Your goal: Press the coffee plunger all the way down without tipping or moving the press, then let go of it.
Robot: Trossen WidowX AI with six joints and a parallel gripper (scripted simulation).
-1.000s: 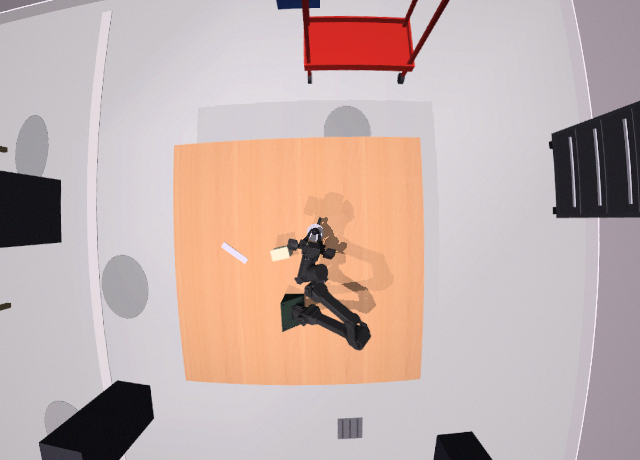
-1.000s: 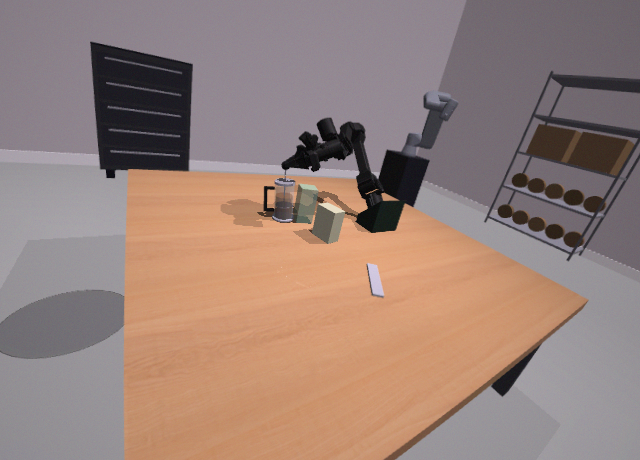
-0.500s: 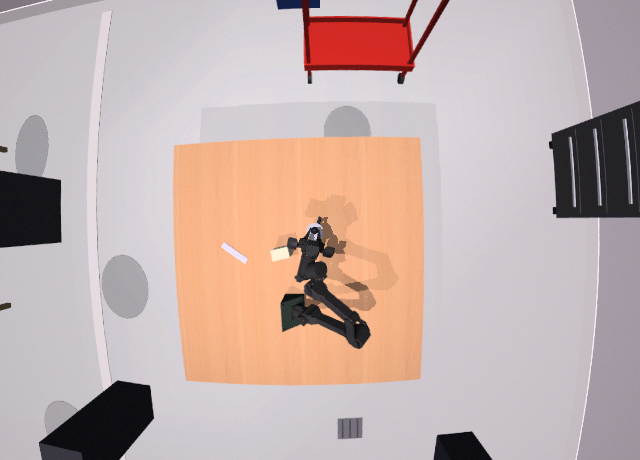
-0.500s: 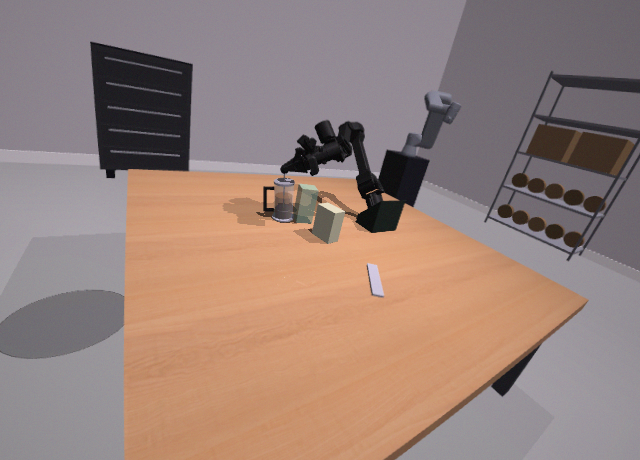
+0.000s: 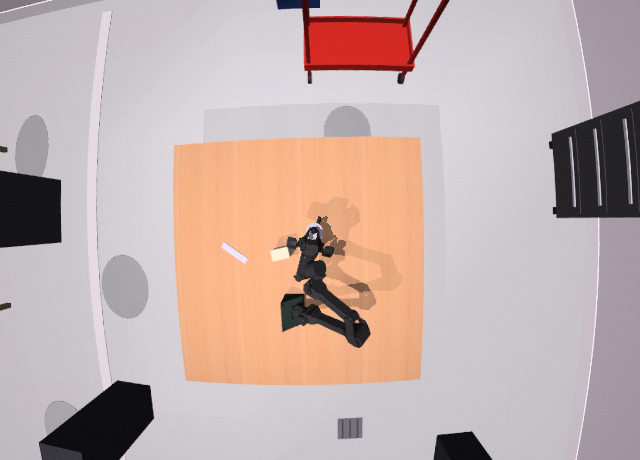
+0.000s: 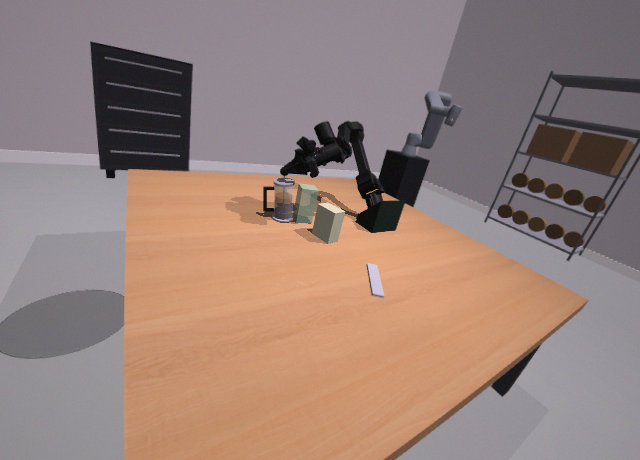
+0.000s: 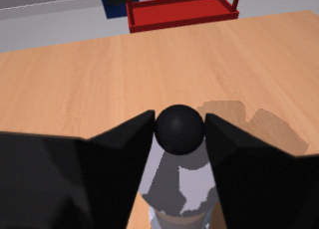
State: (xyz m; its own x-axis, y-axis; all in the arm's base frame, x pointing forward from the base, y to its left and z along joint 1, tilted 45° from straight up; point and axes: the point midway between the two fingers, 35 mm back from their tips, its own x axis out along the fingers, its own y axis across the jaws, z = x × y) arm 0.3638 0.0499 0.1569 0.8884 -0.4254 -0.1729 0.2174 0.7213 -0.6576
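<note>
The glass coffee press lies 9 cm below my gripper tip. From my gripper tip the other things lie so: pale green box: 11 cm below, 10 cm behind, 2 cm to the left.
</note>
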